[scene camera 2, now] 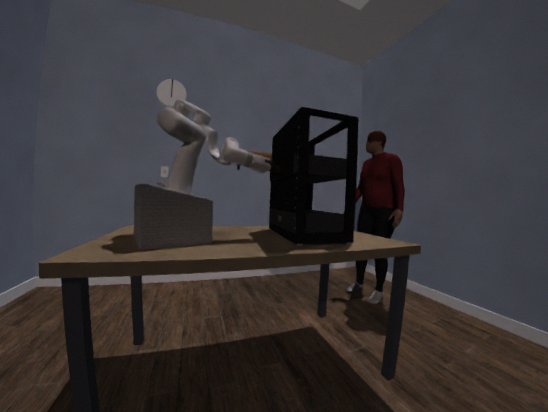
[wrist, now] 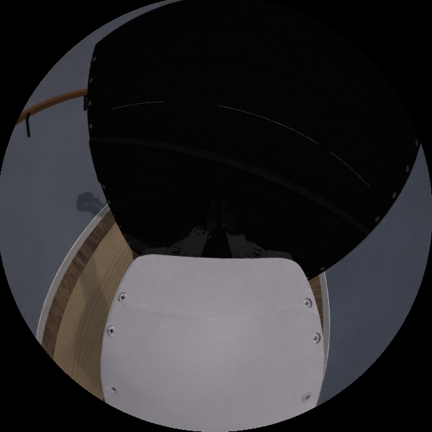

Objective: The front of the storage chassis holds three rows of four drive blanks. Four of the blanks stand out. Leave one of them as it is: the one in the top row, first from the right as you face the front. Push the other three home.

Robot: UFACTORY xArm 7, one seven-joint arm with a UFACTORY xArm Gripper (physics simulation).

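Where they show: gripper, fingertip midpoint: (scene camera 2: 280, 170); arm's base, link origin: (scene camera 2: 177, 193).
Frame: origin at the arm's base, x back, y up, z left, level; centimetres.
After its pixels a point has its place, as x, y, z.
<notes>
The storage chassis sits in a tall black rack (scene camera 2: 303, 200) @(-51.4, -0.8, -15.8) on the table; its front faces the arm. In the wrist view the dark front (wrist: 240, 135) fills the upper middle, and single drive blanks are too dark to tell apart, so which ones stand out cannot be seen. My gripper (scene camera 2: 274, 165) @(-49.4, 14.9, 7.8) (wrist: 217, 211) is shut and empty. In scene camera 2 its tips are at the rack's front, a little above mid-height. Whether they touch a blank is hidden in the dark.
The wooden table (scene camera 2: 230, 252) @(-19.7, -20.5, -21.7) carries the arm's grey base block (scene camera 2: 172, 220) @(0.8, -10.3, -11.0) and the rack. A person in a red top (scene camera 2: 382, 180) stands behind the rack. An orange-brown bar (scene camera 2: 259, 153) (wrist: 55, 100) shows on the wall side, left of the rack in the wrist view.
</notes>
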